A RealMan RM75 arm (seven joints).
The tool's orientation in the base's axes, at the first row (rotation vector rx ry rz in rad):
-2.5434 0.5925 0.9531
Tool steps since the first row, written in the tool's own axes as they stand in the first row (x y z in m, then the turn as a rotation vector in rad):
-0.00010 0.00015 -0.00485 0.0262 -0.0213 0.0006
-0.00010 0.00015 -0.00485 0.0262 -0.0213 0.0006
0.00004 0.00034 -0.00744 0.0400 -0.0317 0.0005
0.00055 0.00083 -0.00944 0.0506 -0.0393 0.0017
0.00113 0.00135 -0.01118 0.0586 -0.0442 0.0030
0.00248 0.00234 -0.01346 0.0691 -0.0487 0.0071
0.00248 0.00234 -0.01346 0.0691 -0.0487 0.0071
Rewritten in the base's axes. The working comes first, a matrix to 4 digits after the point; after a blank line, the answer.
The tool's axes in the first row as the columns of a matrix, in the base's axes (used below as rounded here):
0.6846 -0.4987 -0.5316
-0.2561 -0.8474 0.4651
-0.6824 -0.1823 -0.7078

0.00243 -0.00236 0.00347 0.0282 0.0116 -0.0144
0.00243 -0.00236 0.00347 0.0282 0.0116 -0.0144
0.00381 -0.00376 0.00518 0.0429 0.0169 -0.0219
0.00498 -0.00523 0.00616 0.0533 0.0211 -0.0286
0.00604 -0.00663 0.00690 0.0606 0.0238 -0.0341
0.00769 -0.00888 0.00741 0.0678 0.0269 -0.0433
0.00769 -0.00888 0.00741 0.0678 0.0269 -0.0433

